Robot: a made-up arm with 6 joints. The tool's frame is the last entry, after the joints. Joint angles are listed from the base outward.
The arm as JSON. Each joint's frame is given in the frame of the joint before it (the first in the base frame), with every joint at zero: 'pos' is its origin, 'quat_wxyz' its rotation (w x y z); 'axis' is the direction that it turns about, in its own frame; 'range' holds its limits. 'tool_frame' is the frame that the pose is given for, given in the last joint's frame.
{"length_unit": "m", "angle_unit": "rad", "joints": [
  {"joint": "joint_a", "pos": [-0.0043, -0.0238, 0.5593], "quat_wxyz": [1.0, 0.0, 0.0, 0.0], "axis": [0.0, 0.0, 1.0], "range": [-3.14, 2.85]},
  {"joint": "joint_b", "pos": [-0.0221, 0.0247, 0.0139], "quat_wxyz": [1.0, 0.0, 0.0, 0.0], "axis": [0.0, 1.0, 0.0], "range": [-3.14, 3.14]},
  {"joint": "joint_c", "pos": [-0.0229, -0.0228, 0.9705], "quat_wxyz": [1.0, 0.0, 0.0, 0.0], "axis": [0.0, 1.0, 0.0], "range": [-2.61, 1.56]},
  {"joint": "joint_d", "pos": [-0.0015, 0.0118, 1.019], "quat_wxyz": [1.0, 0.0, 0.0, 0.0], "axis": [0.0, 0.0, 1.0], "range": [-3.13, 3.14]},
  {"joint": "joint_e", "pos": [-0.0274, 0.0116, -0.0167], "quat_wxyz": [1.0, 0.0, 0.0, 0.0], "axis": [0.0, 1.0, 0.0], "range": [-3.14, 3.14]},
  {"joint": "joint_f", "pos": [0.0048, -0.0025, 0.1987], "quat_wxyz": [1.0, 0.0, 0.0, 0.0], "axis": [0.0, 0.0, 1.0], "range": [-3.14, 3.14]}
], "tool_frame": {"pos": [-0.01, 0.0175, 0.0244], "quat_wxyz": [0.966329, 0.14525, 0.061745, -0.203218]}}
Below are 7 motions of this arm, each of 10 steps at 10 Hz.
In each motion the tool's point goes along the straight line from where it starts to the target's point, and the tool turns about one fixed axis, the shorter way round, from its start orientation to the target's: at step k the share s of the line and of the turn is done. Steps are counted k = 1, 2, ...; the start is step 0. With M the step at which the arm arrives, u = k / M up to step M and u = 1 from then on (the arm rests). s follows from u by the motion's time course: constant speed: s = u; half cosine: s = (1 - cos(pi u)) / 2; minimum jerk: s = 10 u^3 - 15 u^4 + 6 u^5.
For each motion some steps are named. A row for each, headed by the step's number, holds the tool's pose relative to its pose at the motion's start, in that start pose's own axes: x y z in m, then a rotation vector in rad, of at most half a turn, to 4 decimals.
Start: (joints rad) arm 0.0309 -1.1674 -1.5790 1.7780 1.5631 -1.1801
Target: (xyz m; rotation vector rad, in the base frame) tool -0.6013 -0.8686 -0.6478 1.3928 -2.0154 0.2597
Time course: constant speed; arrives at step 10
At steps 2, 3, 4, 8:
2: -0.1698 -0.1221 -0.1743 0.3122 0.2102 -0.1417
3: -0.2546 -0.1831 -0.2615 0.4683 0.3153 -0.2125
4: -0.3395 -0.2441 -0.3486 0.6244 0.4204 -0.2834
8: -0.6790 -0.4882 -0.6972 1.2489 0.8409 -0.5667

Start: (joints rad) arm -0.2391 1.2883 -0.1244 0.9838 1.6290 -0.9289
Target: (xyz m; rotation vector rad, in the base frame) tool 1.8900 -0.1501 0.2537 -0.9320 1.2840 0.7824
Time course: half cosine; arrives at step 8
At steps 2, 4, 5, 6, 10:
2: 0.0844 0.0454 0.0973 -0.0213 -0.1098 0.0254
4: 0.2882 0.1552 0.3321 -0.0728 -0.3750 0.0867
5: 0.3984 0.2146 0.4592 -0.1006 -0.5186 0.1199
6: 0.4919 0.2649 0.5670 -0.1242 -0.6402 0.1481
10: 0.5763 0.3103 0.6642 -0.1455 -0.7501 0.1735

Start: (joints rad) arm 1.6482 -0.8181 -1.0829 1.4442 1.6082 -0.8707
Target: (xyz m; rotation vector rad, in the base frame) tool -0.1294 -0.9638 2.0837 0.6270 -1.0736 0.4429
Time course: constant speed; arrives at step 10
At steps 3, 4, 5, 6, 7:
3: 0.3363 0.2494 0.0398 0.1156 0.0354 -0.0113
4: 0.4484 0.3325 0.0531 0.1541 0.0471 -0.0151
5: 0.5605 0.4156 0.0663 0.1927 0.0589 -0.0188
6: 0.6726 0.4988 0.0796 0.2312 0.0707 -0.0226
7: 0.7847 0.5819 0.0929 0.2697 0.0825 -0.0264

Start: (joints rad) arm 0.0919 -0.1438 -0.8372 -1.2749 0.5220 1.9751
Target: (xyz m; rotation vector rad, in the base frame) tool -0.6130 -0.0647 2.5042 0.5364 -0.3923 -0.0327
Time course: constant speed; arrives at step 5
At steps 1, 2, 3, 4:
1: 0.1167 -0.0516 -0.0103 -0.0385 0.0058 -0.1505
2: 0.2333 -0.1032 -0.0207 -0.0771 0.0117 -0.3010
3: 0.3500 -0.1547 -0.0310 -0.1156 0.0175 -0.4515
4: 0.4667 -0.2063 -0.0414 -0.1541 0.0234 -0.6021

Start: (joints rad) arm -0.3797 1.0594 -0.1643 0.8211 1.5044 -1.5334
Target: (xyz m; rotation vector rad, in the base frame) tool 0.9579 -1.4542 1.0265 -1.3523 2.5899 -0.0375
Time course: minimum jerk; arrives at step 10
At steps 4, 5, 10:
4: 0.2755 0.2067 -0.2275 -0.2804 0.1863 0.2093
5: 0.4340 0.3256 -0.3583 -0.4417 0.2934 0.3297
10: 0.8679 0.6512 -0.7166 -0.8835 0.5868 0.6594

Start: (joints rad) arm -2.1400 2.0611 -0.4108 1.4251 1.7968 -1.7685
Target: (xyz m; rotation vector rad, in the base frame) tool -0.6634 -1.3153 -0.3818 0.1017 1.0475 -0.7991
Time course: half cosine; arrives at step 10
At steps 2, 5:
2: 0.0202 0.0481 -0.0017 0.0190 -0.0651 0.0207
5: 0.1056 0.2520 -0.0087 0.0993 -0.3409 0.1085

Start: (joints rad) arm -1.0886 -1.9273 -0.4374 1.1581 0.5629 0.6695
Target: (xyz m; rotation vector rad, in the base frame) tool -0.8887 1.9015 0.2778 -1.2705 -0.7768 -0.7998
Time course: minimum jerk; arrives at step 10
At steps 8, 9, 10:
8: 0.2924 -0.8556 0.1368 0.3195 0.0636 -0.4849
9: 0.3077 -0.9004 0.1440 0.3362 0.0669 -0.5103
10: 0.3104 -0.9082 0.1452 0.3391 0.0675 -0.5147

